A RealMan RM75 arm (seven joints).
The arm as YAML. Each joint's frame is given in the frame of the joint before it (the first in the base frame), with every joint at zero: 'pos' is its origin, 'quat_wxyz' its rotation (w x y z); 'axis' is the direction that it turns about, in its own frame. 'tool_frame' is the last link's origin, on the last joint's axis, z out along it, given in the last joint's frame.
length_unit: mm
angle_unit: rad
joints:
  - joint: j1
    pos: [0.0, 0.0, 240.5]
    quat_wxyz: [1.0, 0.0, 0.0, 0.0]
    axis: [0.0, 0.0, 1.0]
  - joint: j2
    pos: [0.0, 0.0, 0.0]
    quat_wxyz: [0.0, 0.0, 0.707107, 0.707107]
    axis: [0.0, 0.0, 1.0]
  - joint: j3
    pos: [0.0, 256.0, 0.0]
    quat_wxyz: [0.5, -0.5, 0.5, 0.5]
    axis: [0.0, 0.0, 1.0]
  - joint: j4
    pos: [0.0, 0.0, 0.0]
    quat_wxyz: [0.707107, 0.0, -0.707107, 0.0]
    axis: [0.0, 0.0, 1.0]
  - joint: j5
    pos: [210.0, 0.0, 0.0]
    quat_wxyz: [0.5, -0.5, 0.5, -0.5]
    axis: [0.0, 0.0, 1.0]
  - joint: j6
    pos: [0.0, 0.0, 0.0]
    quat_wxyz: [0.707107, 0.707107, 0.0, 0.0]
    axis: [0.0, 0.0, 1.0]
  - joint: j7
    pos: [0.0, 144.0, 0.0]
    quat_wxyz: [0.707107, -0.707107, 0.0, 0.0]
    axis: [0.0, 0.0, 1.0]
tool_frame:
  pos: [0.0, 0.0, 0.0]
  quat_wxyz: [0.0, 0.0, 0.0, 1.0]
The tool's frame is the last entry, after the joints.
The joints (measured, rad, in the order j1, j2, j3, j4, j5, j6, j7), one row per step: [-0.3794 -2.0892 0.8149 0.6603 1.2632 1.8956 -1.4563]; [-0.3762 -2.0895 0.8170 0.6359 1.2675 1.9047 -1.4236]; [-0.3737 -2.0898 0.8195 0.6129 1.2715 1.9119 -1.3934]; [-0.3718 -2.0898 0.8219 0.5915 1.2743 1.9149 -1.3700]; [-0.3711 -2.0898 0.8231 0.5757 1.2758 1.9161 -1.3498]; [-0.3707 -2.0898 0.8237 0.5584 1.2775 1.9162 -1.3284]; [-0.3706 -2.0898 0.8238 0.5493 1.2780 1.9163 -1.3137]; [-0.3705 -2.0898 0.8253 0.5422 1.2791 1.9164 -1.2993]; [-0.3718 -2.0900 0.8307 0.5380 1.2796 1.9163 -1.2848]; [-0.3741 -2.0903 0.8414 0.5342 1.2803 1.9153 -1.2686]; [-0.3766 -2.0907 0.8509 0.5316 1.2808 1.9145 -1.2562]
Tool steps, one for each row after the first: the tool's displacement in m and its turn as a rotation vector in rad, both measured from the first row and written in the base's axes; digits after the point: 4 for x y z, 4 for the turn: [-0.0028 -0.0032 -0.0039 0.0073 0.0000 -0.0021]; [-0.0052 -0.0060 -0.0076 0.0137 0.0001 -0.0033]; [-0.0075 -0.0081 -0.0110 0.0171 -0.0007 0.0002]; [-0.0090 -0.0094 -0.0133 0.0232 -0.0006 0.0024]; [-0.0107 -0.0105 -0.0158 0.0301 -0.0003 0.0062]; [-0.0115 -0.0111 -0.0171 0.0372 0.0008 0.0070]; [-0.0121 -0.0117 -0.0183 0.0436 0.0036 0.0059]; [-0.0117 -0.0119 -0.0198 0.0490 0.0084 -0.0002]; [-0.0106 -0.0121 -0.0221 0.0519 0.0160 -0.0102]; [-0.0095 -0.0121 -0.0241 0.0533 0.0222 -0.0194]
